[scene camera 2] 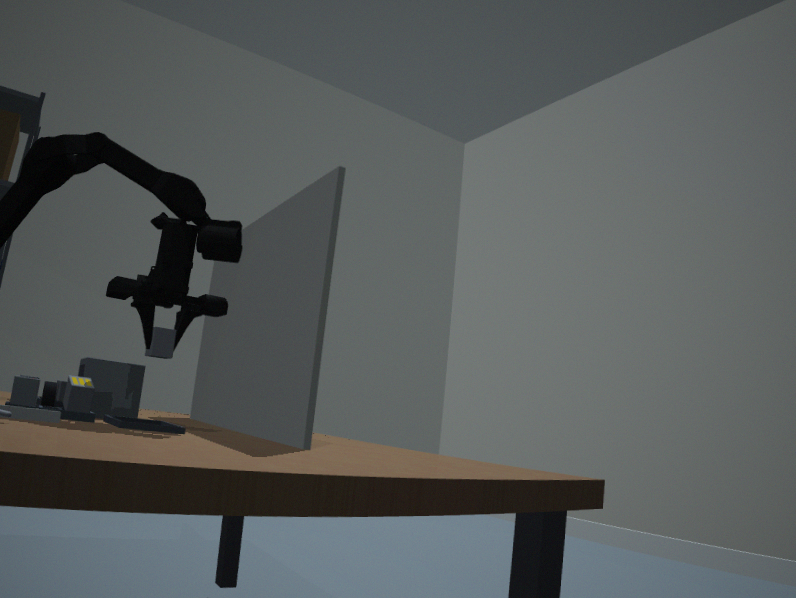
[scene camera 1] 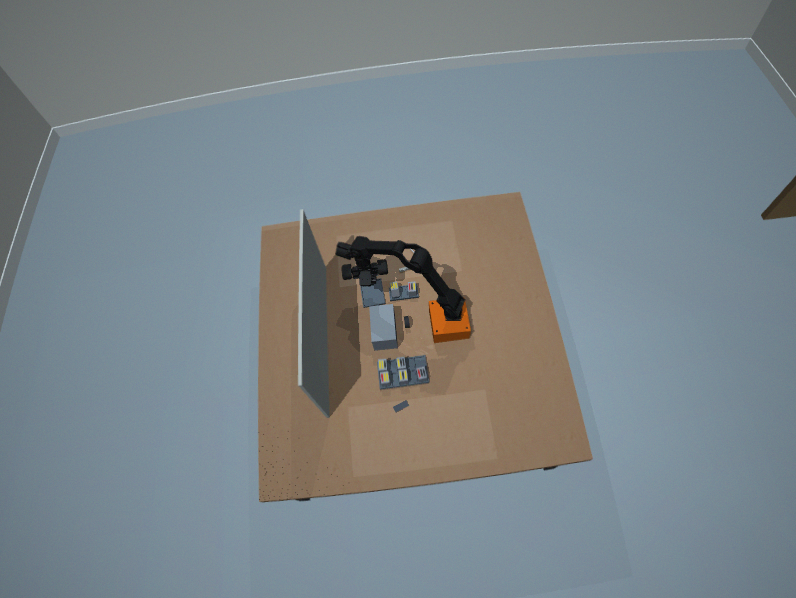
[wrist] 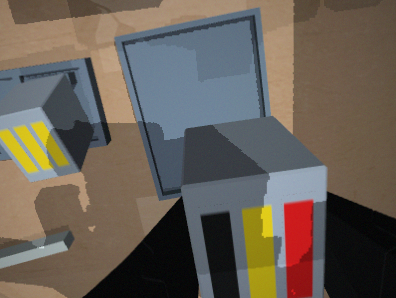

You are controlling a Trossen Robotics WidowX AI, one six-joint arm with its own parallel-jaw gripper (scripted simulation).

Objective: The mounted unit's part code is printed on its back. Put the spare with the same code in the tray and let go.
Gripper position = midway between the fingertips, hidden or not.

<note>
My gripper (scene camera 2: 159,350) holds a grey spare block (scene camera 2: 162,345). I also see a flat grey tray (scene camera 2: 121,422), a grey mounted unit (scene camera 2: 118,385) and a tall grey panel (scene camera 1: 313,365).
The grey spare block shows as well in the wrist view (wrist: 254,196). My gripper shows as well in scene camera 1 (scene camera 1: 367,279) and in the wrist view (wrist: 239,197). The grey mounted unit also shows in scene camera 1 (scene camera 1: 382,317).
</note>
